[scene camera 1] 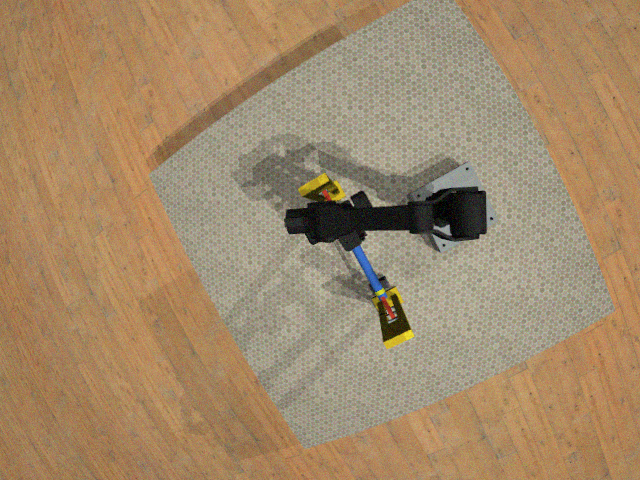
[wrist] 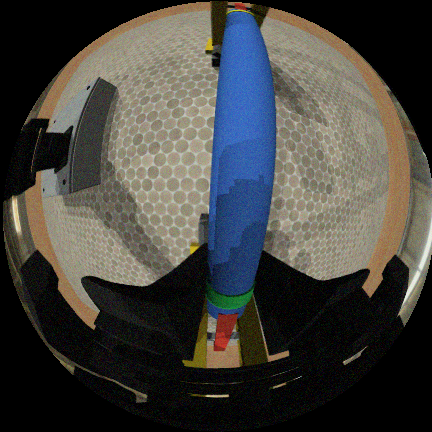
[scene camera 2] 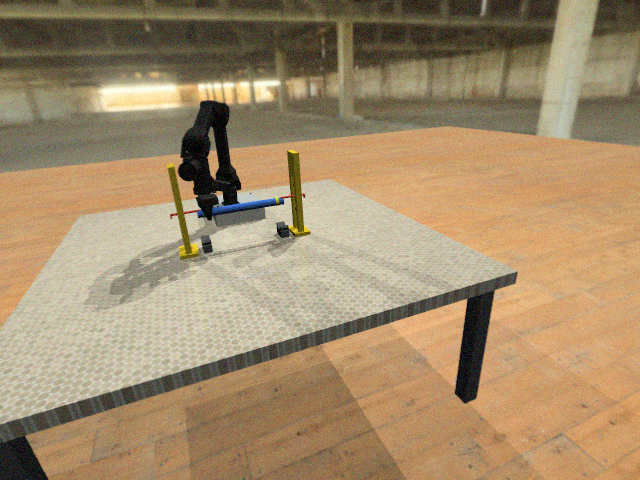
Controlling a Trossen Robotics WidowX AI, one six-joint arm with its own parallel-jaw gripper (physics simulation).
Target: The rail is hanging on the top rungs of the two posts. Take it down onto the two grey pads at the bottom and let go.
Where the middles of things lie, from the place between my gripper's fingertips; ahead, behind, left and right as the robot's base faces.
Scene:
My hand is 10 mm short of the blue rail (scene camera 1: pixel 358 252), 110 mm to the right of it and 20 mm below it.

